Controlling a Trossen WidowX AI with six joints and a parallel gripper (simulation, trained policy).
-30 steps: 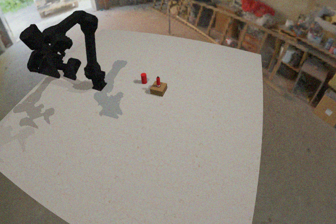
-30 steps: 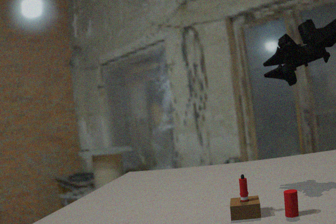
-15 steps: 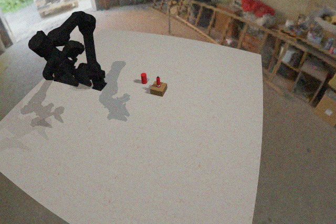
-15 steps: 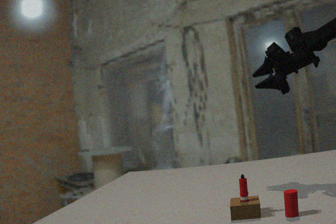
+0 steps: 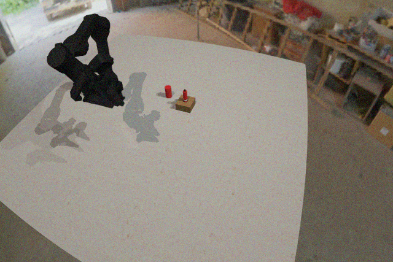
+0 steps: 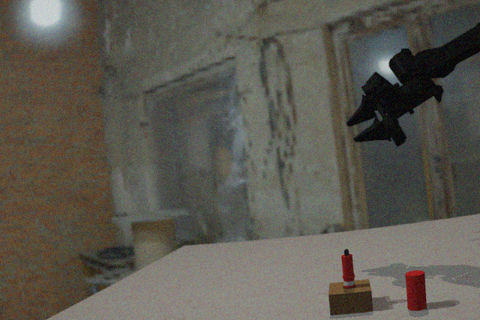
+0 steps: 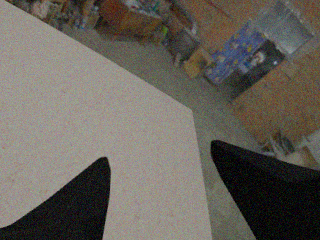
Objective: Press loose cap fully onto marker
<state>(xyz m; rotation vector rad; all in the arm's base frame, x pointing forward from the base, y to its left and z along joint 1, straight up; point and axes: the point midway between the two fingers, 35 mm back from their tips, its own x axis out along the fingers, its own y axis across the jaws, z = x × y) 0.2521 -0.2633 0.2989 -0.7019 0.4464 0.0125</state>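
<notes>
My gripper tip is 37 cm to the right of the red cap, 26 cm above it and 6 cm past it. The rest, counted from my gripper tip: holder block: 33 cm to the left, 27 cm below, 4 cm ahead.
</notes>
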